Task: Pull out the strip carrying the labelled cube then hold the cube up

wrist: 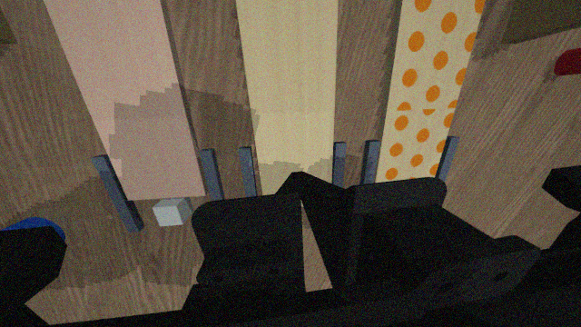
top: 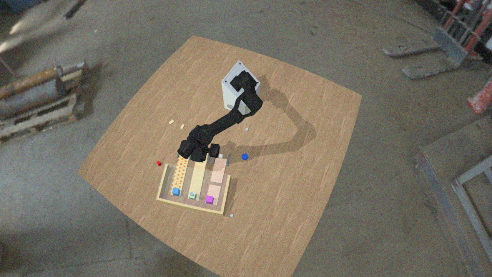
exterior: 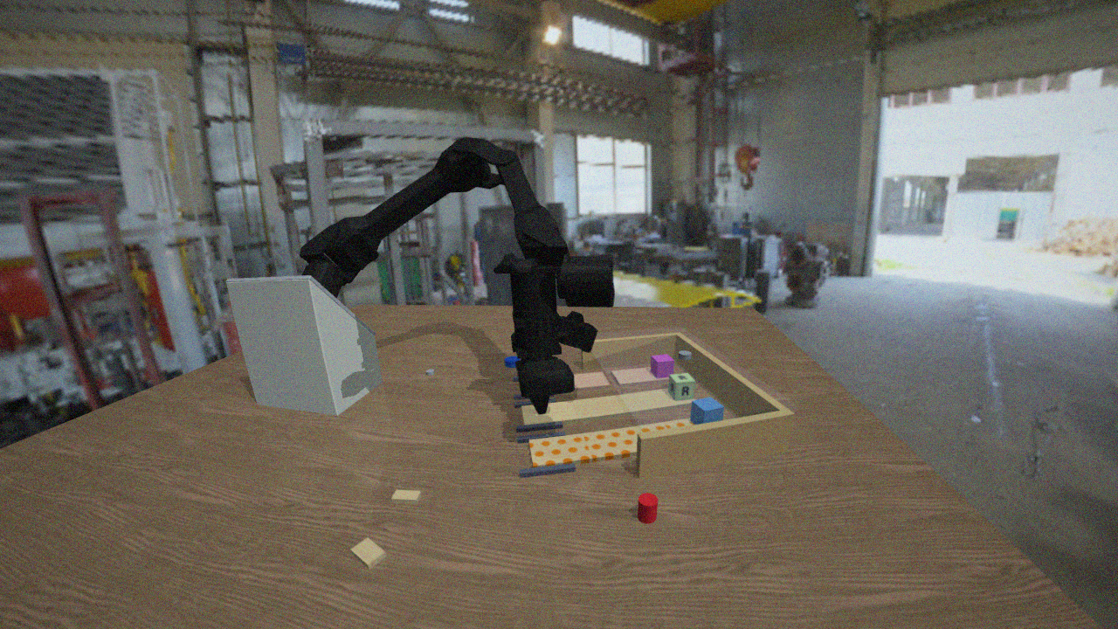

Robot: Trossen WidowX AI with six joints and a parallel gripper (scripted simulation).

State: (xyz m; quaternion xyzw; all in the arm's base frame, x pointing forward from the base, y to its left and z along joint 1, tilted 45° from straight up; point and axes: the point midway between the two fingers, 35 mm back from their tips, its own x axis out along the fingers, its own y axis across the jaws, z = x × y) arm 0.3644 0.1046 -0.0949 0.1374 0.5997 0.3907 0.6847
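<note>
My gripper tip is now 9 cm short of the tan strip and 4 cm to the right of it. The rest, counted from my gripper tip: cube marked r: 20 cm ahead, 8 cm to the left, 2 cm above; red cylinder: 18 cm to the right, 15 cm ahead, 1 cm above; blue disc: 18 cm to the left, 10 cm behind.
</note>
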